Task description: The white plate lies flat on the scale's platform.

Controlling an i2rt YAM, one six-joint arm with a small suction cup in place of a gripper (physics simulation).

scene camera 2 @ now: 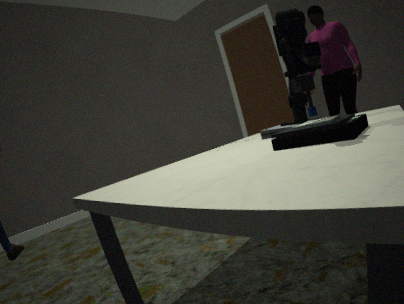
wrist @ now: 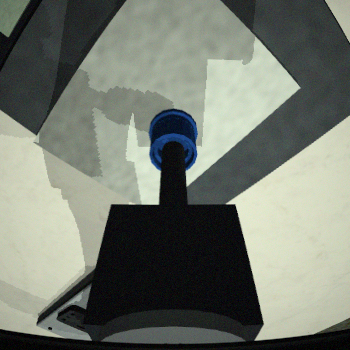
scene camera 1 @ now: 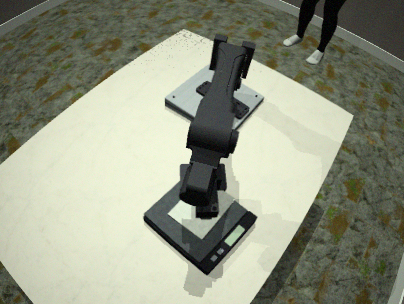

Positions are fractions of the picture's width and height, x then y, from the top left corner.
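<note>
The suction cup (scene camera 2: 0.75,0.27), also (wrist: 0.49,0.35), is carrying nothing, and it hangs 30 mm from the middle of a white plate, above it. That's the white plate (scene camera 1: 0.46,0.71), also (wrist: 0.61,0.19). Then there's a black scale (scene camera 1: 0.51,0.84), also (scene camera 2: 0.87,0.42) and (wrist: 0.87,0.13).
</note>
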